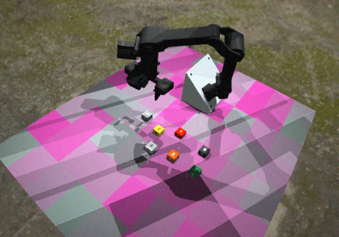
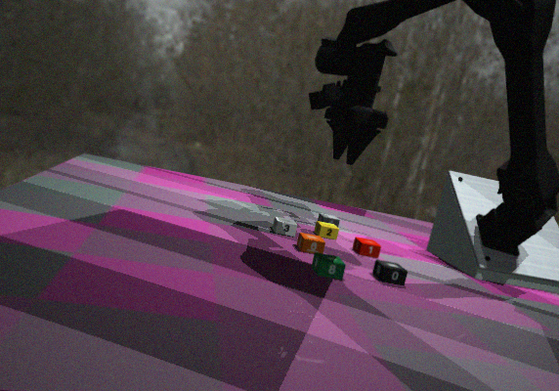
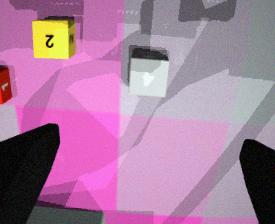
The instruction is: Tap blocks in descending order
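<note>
My gripper tip is now 300 mm to the right of the green block, 110 mm above it and 70 mm short of it. Round my gripper tip: red block: 160 mm to the left, 110 mm below, 30 mm behind; then orange block: 200 mm to the left, 110 mm below, 80 mm ahead; then yellow block: 110 mm below, 90 mm to the left, 20 mm ahead.
</note>
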